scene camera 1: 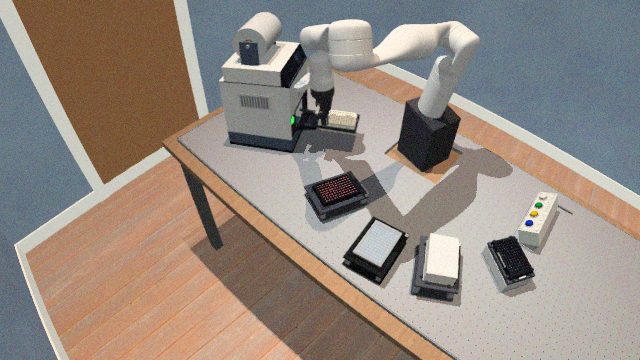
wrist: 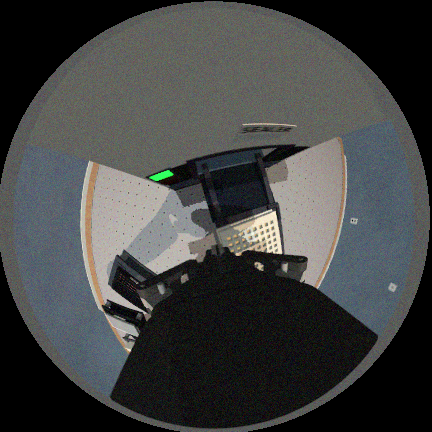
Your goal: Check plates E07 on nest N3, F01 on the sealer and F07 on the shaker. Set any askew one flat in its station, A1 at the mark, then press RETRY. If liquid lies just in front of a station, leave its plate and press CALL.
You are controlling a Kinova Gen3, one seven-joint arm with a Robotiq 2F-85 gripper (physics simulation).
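Places are measured from the arm's base along level axes (x left, y back, z up), in millimetres.
Where they show: gripper, fingertip midpoint: [scene camera 1: 324, 124] [wrist: 216, 251]; arm's base, link origin: [scene camera 1: 430, 108].
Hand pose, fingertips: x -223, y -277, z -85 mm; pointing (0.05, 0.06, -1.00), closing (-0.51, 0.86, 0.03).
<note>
Each offset is from my fingertips to the top centre of the thing. "*": to the spot under its first point.
The white sealer {dy -95, dx -215, dz +347 mm} [scene camera 1: 259, 103] [wrist: 266, 128] stands at the table's far left with a dark tray [wrist: 238, 189] reaching out of its front. A cream well plate {dy +62, dx -4, dz +6 mm} [scene camera 1: 343, 119] [wrist: 257, 235] lies at the outer end of that tray, turned a little against the tray's rails. My gripper [scene camera 1: 323, 121] [wrist: 216, 251] is shut and empty, with its tips low at the plate's edge on the sealer side. A black plate {dy +97, dx +734, dz -40 mm} [scene camera 1: 511, 258] sits on a light grey base at the front right. A white plate {dy -165, dx +433, dz -49 mm} [scene camera 1: 378, 243] rests on a black nest, and a red-welled plate {dy -122, dx +209, dz -55 mm} [scene camera 1: 336, 190] on another.
A lidded white plate {dy -80, dx +590, dz -14 mm} [scene camera 1: 441, 258] sits on a third black nest. A button box {dy +328, dx +722, dz -25 mm} [scene camera 1: 538, 218] with green, yellow and blue buttons stands at the right. The arm's black pedestal [scene camera 1: 427, 134] rises mid-table. A green light {* dy -91, dx -60, dz +26 mm} [scene camera 1: 292, 120] [wrist: 160, 176] glows on the sealer.
</note>
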